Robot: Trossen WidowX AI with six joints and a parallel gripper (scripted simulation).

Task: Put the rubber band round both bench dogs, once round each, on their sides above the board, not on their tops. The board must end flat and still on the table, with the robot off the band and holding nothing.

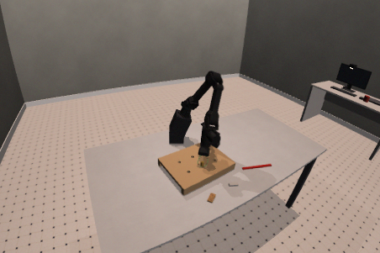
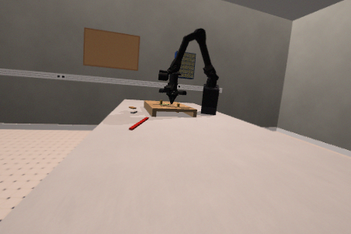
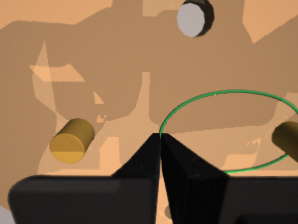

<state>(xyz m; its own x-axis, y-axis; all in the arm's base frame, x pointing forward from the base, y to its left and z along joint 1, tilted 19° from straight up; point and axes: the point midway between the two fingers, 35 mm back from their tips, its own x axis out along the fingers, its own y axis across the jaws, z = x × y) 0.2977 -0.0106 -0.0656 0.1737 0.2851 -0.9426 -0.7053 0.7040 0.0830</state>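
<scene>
Right now the wooden board is 6 cm to the right of my hand, 6 cm below it and 1 cm ahead of it. Round my hand: domino tile 25 cm ahead, 14 cm to the right, 9 cm below; then red stick 27 cm to the left, 23 cm ahead, 9 cm below; then small white piece 25 cm ahead, 9 cm below, 3 cm to the left.
</scene>
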